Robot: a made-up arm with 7 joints. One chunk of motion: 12 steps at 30 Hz.
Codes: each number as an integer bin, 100 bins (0 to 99) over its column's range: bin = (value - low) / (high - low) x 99, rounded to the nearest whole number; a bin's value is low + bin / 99 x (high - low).
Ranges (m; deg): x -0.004..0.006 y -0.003..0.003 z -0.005..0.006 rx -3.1..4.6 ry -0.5..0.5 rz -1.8..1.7
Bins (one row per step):
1: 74 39 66 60 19 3
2: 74 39 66 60 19 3
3: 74 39 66 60 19 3
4: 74 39 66 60 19 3
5: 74 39 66 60 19 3
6: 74 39 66 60 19 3
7: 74 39 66 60 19 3
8: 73 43 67 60 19 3
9: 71 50 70 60 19 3
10: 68 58 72 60 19 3
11: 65 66 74 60 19 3
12: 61 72 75 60 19 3
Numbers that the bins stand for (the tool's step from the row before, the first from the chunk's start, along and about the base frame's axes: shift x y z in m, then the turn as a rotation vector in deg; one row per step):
1: 0.00347 -0.00064 0.00233 1.567 -0.308 -1.694
2: 0.00347 -0.00064 0.00233 1.567 -0.308 -1.694
3: 0.00347 -0.00064 0.00233 1.567 -0.308 -1.694
4: 0.00347 -0.00064 0.00233 1.567 -0.308 -1.694
5: 0.00347 -0.00064 0.00233 1.567 -0.308 -1.694
6: 0.00347 -0.00064 0.00233 1.567 -0.308 -1.694
7: 0.00347 -0.00064 0.00233 1.567 -0.308 -1.694
8: 0.00337 -0.00039 0.00244 1.567 -0.308 -1.694
9: 0.00317 0.00003 0.00278 1.567 -0.308 -1.694
10: 0.00287 0.00052 0.00300 1.567 -0.308 -1.694
11: 0.00257 0.00100 0.00322 1.567 -0.308 -1.694
12: 0.00216 0.00136 0.00333 1.567 -0.308 -1.694

